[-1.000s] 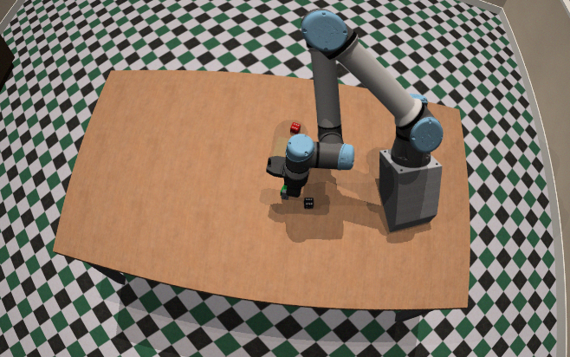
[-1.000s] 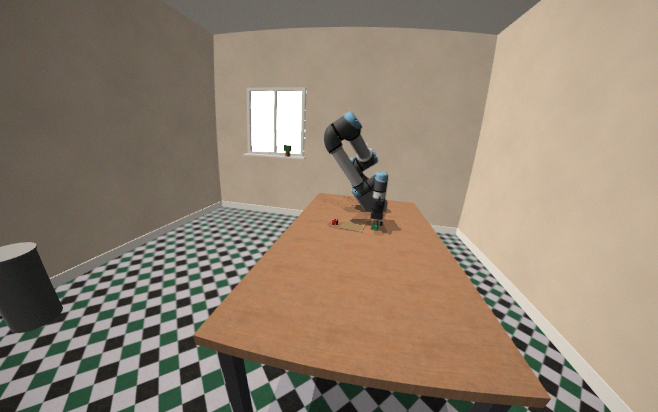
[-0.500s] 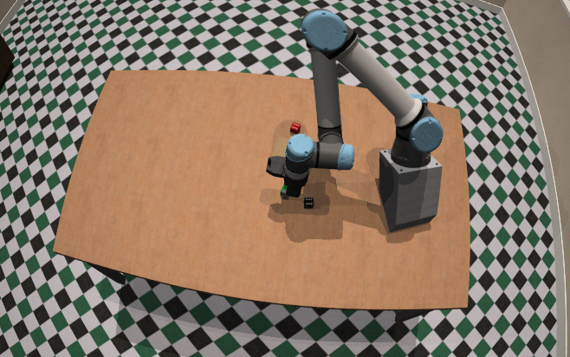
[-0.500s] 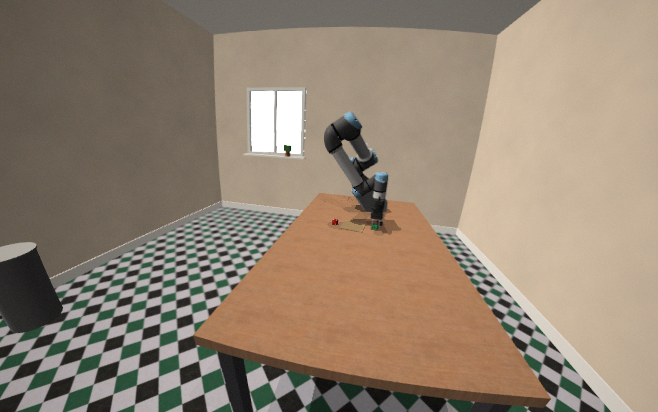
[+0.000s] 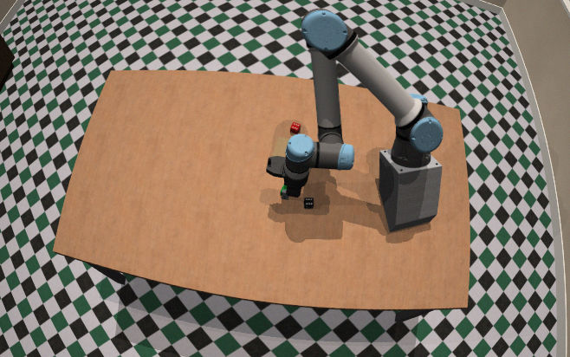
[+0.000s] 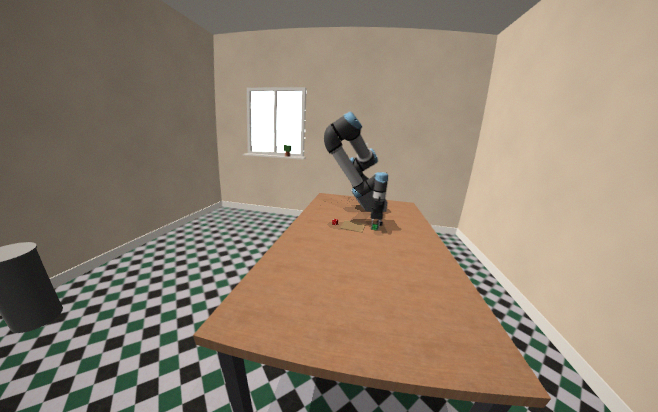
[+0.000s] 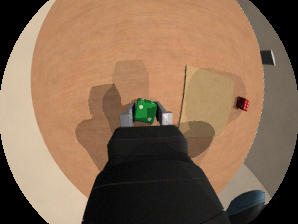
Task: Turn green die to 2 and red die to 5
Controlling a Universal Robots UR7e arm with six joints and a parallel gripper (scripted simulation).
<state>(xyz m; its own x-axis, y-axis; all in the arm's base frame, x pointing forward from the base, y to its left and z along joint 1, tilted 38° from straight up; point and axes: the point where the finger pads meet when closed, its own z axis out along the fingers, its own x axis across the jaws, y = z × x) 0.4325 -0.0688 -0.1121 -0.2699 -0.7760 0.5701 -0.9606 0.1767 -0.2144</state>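
Now: the tan mat 40 mm behind my hand, 130 mm to the right of it and 20 mm below it. Also, from my hand: green die right at my hand; then black die 70 mm behind, 50 mm to the left; then red die 60 mm behind, 240 mm to the right.
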